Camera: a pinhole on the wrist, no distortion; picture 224 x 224 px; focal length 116.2 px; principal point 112.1 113.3 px. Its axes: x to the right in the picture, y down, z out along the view. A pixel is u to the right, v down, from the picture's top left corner.
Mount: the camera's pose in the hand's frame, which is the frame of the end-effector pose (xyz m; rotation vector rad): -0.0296 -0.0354 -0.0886 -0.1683 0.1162 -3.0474
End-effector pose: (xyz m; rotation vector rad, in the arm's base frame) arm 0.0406 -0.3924 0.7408 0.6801 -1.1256 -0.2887
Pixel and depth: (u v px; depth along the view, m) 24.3 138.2 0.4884
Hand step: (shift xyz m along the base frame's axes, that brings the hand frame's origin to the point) -0.1277 -0.4450 0.2932
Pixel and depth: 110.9 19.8 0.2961
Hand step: -0.2281 0.0662 0.1625
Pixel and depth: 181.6 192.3 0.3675
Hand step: -0.2893 -0.2516 -0.2715
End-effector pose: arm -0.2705 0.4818 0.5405 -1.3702 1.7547 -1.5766
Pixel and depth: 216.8 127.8 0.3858
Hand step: 0.4623 0.1284 -0.0572
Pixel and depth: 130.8 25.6 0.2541
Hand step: 0.1223 -0.0611 -0.1894
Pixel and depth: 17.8 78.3 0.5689
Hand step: 0.0990 -0.6478 -0.1040
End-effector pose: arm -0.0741 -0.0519 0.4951 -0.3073 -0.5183 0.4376
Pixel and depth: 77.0 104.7 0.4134
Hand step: -0.0510 0.0989 0.3217
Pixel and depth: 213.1 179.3 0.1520
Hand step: -0.0968 -0.1770 0.0576
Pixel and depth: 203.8 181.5 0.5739
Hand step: -0.4236 -0.4871 0.4327
